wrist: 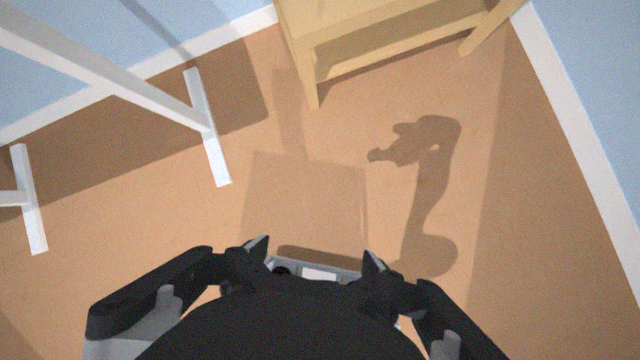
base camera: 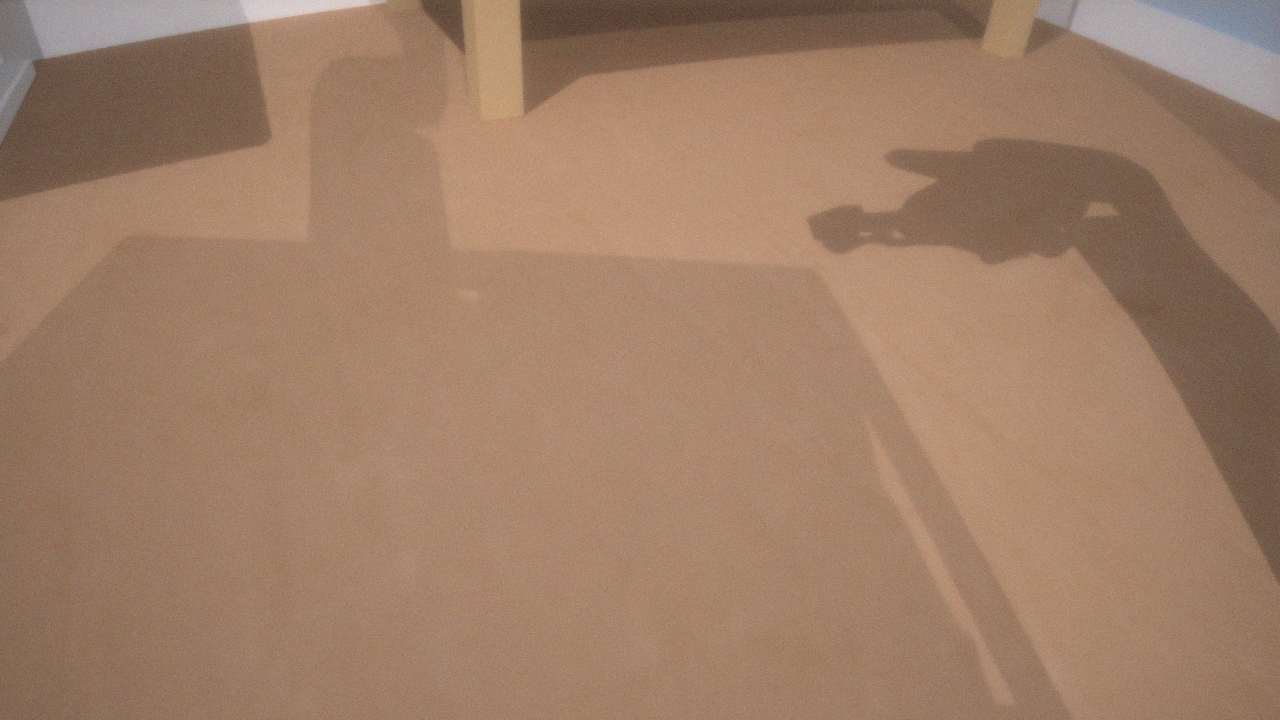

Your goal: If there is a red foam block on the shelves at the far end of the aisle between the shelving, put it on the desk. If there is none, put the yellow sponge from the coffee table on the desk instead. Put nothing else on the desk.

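Places are measured from the arm's base along level axes (x ahead, y right, z down), in centimetres.
Pixels of known places: gripper, fingertip midpoint: [wrist: 314,253].
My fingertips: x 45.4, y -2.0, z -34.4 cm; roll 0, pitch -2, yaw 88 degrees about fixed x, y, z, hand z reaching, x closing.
Note:
Behind a point stands the place of what it marks.
My gripper [wrist: 314,253] {x 45.4, y -2.0, z -34.4 cm} is open and empty in the wrist view, pointing down over the floor and the front edge of my base. The light wooden coffee table [base camera: 494,62] {x 91.5, y -17.1, z 33.0 cm} [wrist: 308,77] {x 91.7, y -16.7, z 12.5 cm} shows in part, at the top of both views: its legs, and in the wrist view its lower shelf and a strip of its upper part. The yellow sponge does not show in either view. No red foam block and no shelving show. Of the white desk, the legs and feet [wrist: 215,155] show at the left of the wrist view; its top does not show.
A blue wall with a white baseboard [wrist: 575,110] {x 106.7, y 107.7, z 32.7 cm} [base camera: 1172,53] {x 138.4, y 89.5, z 36.6 cm} runs along the right. Another baseboard [wrist: 225,37] {x 124.7, y -73.0, z 36.1 cm} runs behind the desk legs. The arm's shadow [base camera: 1029,197] {x 81.8, y 40.5, z 39.7 cm} [wrist: 430,165] {x 71.2, y 47.7, z 39.7 cm} falls on the brown floor right of the base's shadow.

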